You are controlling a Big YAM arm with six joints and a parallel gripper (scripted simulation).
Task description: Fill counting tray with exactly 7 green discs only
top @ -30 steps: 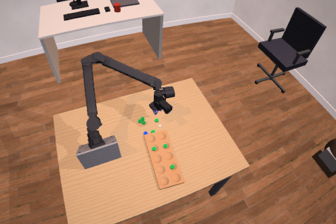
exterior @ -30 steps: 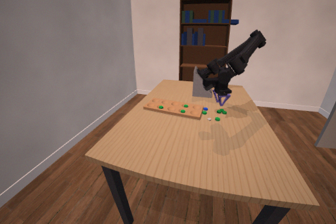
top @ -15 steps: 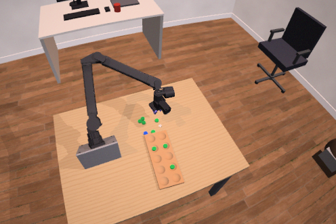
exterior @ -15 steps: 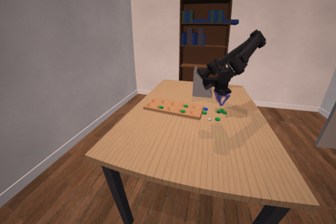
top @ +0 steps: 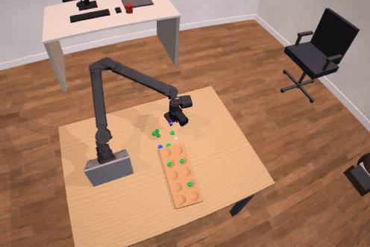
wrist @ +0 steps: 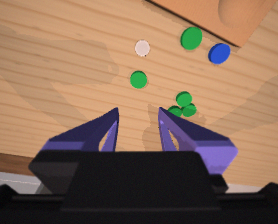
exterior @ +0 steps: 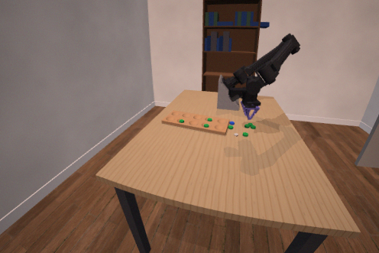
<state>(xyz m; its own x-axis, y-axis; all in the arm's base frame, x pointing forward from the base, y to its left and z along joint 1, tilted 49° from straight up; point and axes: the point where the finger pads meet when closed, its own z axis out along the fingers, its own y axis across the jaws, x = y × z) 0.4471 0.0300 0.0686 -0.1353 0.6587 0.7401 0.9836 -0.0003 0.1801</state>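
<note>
Right now the white piece is 110 mm below my hand and 50 mm to the right of it. Also, from my hand: wooden counting tray 270 mm to the right, 100 mm below, 100 mm behind; blue disc 120 mm behind, 110 mm below, 60 mm to the right.
</note>
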